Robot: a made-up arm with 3 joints.
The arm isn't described. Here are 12 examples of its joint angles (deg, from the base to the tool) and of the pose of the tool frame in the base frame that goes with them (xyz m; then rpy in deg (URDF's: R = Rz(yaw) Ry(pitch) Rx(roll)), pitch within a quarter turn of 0, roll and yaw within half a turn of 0).
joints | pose
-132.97 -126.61 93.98 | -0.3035 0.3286 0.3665 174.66 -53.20 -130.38
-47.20 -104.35 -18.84 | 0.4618 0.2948 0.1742 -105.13 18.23 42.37
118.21 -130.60 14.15 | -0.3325 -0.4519 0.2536 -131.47 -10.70 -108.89
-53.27 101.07 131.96 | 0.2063 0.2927 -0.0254 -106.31 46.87 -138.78
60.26 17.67 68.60 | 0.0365 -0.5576 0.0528 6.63 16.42 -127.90
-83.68 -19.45 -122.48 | 0.1242 0.3012 0.1057 10.74 16.31 -152.30
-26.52 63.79 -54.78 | 0.4177 0.1969 0.1857 49.52 -47.13 58.55
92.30 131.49 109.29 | 0.0843 -0.4143 0.0380 -159.52 44.99 25.55
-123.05 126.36 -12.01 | -0.2670 0.4690 0.1863 126.97 -9.65 115.86
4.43 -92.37 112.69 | 0.3911 -0.1615 0.3798 96.12 -67.19 169.92
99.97 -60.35 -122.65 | -0.1784 -0.2862 0.1240 43.46 47.03 42.36
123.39 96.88 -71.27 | -0.2624 -0.3332 0.2293 110.59 -70.09 -142.85
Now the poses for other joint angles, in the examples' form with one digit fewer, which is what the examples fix.
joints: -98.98 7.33 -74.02
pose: -0.048 0.414 0.115 2.0 -7.0 172.9
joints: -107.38 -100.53 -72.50
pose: 0.018 0.445 0.113 -121.7 69.7 77.3
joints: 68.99 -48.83 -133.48
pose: -0.016 -0.325 0.132 38.2 33.1 76.2
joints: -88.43 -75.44 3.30
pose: 0.165 0.548 0.193 -75.4 -3.2 87.6
